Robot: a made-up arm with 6 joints. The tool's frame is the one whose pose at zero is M.
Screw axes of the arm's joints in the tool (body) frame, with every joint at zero. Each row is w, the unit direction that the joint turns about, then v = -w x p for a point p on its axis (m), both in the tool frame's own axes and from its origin. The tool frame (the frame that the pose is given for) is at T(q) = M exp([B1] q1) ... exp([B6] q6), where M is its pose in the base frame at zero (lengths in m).
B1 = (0, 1, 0, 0.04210, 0.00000, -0.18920)
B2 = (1, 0, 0, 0.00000, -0.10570, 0.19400)
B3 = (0, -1, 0, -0.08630, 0.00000, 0.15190)
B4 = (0, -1, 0, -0.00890, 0.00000, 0.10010)
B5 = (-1, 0, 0, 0.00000, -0.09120, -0.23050)
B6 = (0, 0, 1, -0.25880, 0.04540, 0.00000)
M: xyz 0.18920 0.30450 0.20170 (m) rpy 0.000 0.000 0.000 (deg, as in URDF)
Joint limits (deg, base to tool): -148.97..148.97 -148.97..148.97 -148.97..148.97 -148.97..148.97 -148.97..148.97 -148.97..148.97
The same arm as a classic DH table. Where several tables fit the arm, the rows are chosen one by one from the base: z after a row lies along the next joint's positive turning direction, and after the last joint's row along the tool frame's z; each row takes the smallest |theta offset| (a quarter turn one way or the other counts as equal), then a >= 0, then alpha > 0; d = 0 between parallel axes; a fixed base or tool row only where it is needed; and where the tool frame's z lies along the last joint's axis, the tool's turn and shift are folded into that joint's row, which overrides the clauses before.
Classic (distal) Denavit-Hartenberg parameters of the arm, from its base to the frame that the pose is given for. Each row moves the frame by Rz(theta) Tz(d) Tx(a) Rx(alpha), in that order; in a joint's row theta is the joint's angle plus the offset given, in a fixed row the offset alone. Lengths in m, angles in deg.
base (fixed): a 0, alpha -90, d 0.1596, theta offset 0
joint 1: a 0.0636, alpha 90, d 0.1105, theta offset 90
joint 2: a -0.0194, alpha 90, d 0.0373, theta offset 0
joint 3: a -0.0931, alpha 0, d 0, theta offset -33.79
joint 4: a -0.1001, alpha 90, d 0.0365, theta offset 33.79
joint 5: a 0.0283, alpha -90, d -0.0547, theta offset 90
joint 6: a -0.2628, alpha 0, d 0, theta offset -9.95
tool (fixed): a 0, alpha 0, d -0.0912, theta offset 99.95
Joint limits (deg, base to tool): -148.97..148.97 -148.97..148.97 -148.97..148.97 -148.97..148.97 -148.97..148.97 -148.97..148.97

